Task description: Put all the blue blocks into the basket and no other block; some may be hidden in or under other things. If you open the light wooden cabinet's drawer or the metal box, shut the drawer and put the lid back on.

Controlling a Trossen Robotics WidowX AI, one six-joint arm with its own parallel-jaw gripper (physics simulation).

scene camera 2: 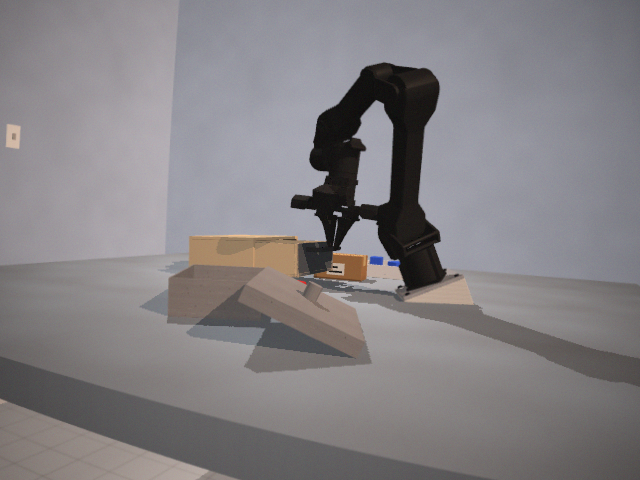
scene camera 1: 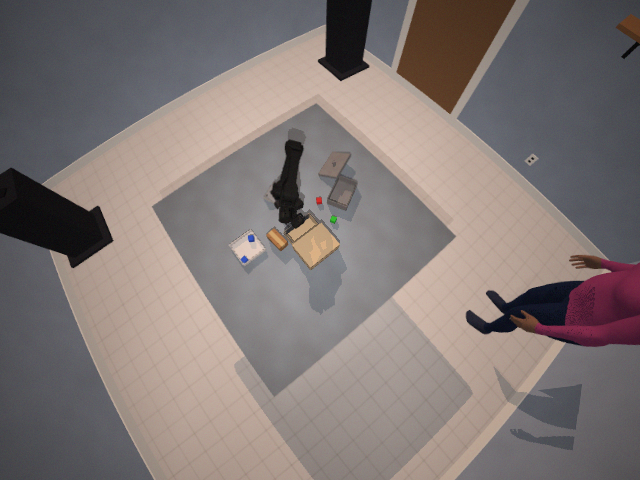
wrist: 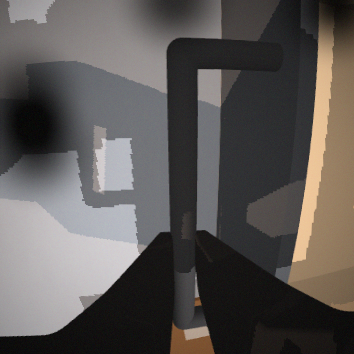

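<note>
The light wooden cabinet [scene camera 1: 319, 245] [scene camera 2: 222, 254] has its drawer [scene camera 1: 302, 230] [scene camera 2: 276, 258] pulled out. My gripper [scene camera 2: 334, 248] [wrist: 182, 242] is shut on the drawer's dark bar handle [wrist: 182, 125], close to the dark drawer front [scene camera 2: 315, 258] [wrist: 245, 165]. The white basket [scene camera 1: 248, 249] [scene camera 2: 379, 271] holds two blue blocks, one [scene camera 1: 251, 238] near its upper edge and another [scene camera 1: 244, 259] near its lower edge in scene camera 1. The metal box [scene camera 1: 342, 192] [scene camera 2: 206, 299] is open; its lid [scene camera 1: 330, 168] [scene camera 2: 299, 315] leans tilted against it. The arm partly covers the drawer.
A red block [scene camera 1: 318, 200] [scene camera 2: 302, 282] and a green block [scene camera 1: 333, 219] lie between the metal box and the cabinet. An orange-brown box [scene camera 1: 277, 238] [scene camera 2: 352, 267] stands between the basket and the cabinet. The arm's base is behind the gripper.
</note>
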